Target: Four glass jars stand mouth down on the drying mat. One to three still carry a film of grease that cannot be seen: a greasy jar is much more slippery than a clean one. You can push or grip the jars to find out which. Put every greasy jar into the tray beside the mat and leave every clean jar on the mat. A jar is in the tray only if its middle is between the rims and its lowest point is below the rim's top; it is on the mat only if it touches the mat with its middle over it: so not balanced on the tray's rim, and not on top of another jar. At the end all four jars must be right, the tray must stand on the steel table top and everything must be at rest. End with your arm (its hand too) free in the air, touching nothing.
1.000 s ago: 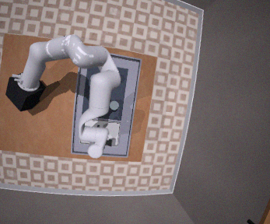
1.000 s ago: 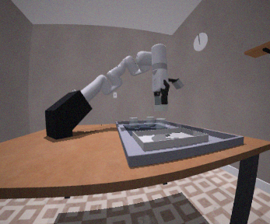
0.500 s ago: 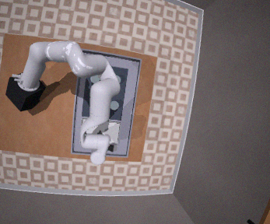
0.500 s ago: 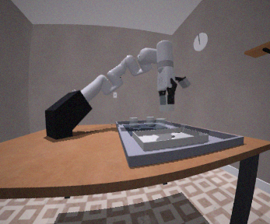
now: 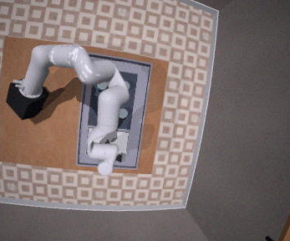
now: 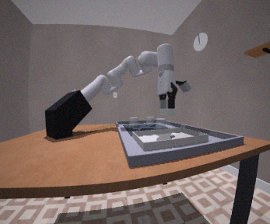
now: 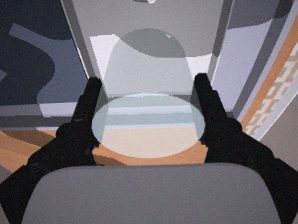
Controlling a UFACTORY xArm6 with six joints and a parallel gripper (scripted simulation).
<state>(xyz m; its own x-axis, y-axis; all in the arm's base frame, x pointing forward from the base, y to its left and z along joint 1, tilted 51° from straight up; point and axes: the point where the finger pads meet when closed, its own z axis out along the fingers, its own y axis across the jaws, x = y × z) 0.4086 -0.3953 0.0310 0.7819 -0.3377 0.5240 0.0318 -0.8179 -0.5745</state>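
Now: hand 15 cm above the white tray. From my hand the other things lie so: dark drying mat: 1 cm behind, 32 cm to the left, 16 cm below; steel table top: 1 cm ahead, 21 cm to the left, 16 cm below.
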